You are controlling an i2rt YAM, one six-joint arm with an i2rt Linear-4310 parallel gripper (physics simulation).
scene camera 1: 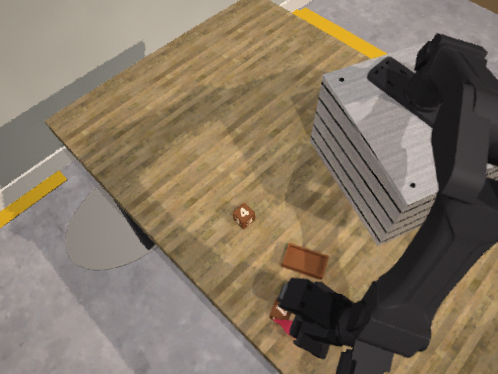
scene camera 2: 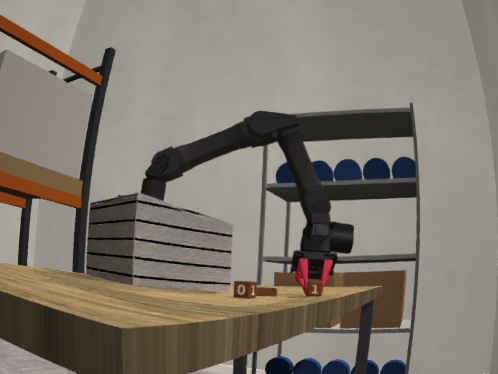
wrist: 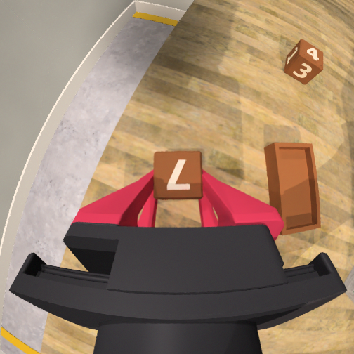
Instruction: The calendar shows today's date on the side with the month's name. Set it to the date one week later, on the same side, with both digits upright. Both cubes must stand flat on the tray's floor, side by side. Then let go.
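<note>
A brown cube (scene camera 1: 280, 311) (scene camera 2: 314, 288) (wrist: 178, 175) with a white 7 on top and a 1 on the side facing scene camera 2 is at the table's surface. My gripper (scene camera 2: 314, 290) (wrist: 177, 175) is shut on this cube, with a red finger on each of two opposite sides. A second brown cube (scene camera 1: 244, 216) (scene camera 2: 244, 289) (wrist: 304, 62) stands apart on the table. It has a 4 on top, and sides with 3, 1 and 0 show. The small brown tray (scene camera 1: 284, 256) (scene camera 2: 270, 291) (wrist: 316, 200) is empty and lies beside the gripper, to its right in the wrist view.
The wooden table (scene camera 1: 165, 125) (scene camera 2: 90, 305) has an edge close to the held cube, at the left in the wrist view. A grey layered block (scene camera 1: 350, 150) (scene camera 2: 180, 250) under the arm's base stands on the table. Shelving (scene camera 2: 418, 225) stands behind the table.
</note>
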